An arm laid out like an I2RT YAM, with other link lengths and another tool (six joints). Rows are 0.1 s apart.
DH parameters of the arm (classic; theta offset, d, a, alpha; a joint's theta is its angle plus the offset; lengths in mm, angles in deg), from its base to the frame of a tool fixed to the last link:
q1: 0 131.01 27.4 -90
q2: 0 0 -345.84 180
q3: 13.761 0 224.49 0
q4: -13.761 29.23 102.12 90
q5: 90 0.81 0 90
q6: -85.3 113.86 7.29 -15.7
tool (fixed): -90 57.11 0 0
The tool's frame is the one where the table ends.
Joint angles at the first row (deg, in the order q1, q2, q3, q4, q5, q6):
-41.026 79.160 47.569 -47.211 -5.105 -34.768
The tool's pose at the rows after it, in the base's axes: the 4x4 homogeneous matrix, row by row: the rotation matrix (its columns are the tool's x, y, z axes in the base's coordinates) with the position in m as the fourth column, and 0 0 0 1 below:
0.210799 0.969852 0.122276 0.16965; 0.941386 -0.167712 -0.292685 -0.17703; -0.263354 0.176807 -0.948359 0.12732; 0 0 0 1
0.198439 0.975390 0.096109 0.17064; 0.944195 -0.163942 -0.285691 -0.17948; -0.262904 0.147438 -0.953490 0.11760; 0 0 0 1
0.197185 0.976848 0.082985 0.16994; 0.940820 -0.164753 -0.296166 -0.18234; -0.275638 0.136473 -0.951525 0.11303; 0 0 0 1
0.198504 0.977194 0.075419 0.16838; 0.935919 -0.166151 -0.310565 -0.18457; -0.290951 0.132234 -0.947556 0.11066; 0 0 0 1
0.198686 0.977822 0.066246 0.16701; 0.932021 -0.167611 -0.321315 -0.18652; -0.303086 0.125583 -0.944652 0.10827; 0 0 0 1
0.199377 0.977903 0.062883 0.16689; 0.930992 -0.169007 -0.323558 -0.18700; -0.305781 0.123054 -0.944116 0.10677; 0 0 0 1
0.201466 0.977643 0.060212 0.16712; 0.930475 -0.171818 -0.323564 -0.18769; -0.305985 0.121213 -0.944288 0.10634; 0 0 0 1
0.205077 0.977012 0.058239 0.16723; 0.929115 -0.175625 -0.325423 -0.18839; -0.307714 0.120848 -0.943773 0.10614; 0 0 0 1
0.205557 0.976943 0.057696 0.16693; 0.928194 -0.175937 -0.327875 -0.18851; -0.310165 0.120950 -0.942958 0.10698; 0 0 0 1
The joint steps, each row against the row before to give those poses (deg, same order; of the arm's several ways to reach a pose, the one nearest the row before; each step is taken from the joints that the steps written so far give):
0.169 3.045 -0.089 0.593 -0.282 -0.586
0.245 2.232 -0.494 1.199 0.778 -0.151
0.060 0.702 -0.636 1.178 0.972 0.079
0.008 0.050 -0.688 0.997 0.922 0.094
0.021 0.218 -0.512 0.769 0.827 0.087
0.060 0.198 -0.251 0.408 0.227 0.131
-0.027 0.214 0.082 0.049 0.078 0.128
-0.007 0.089 0.010 0.119 0.127 0.214
0.026 -0.159 0.079 -0.158 0.132 0.046

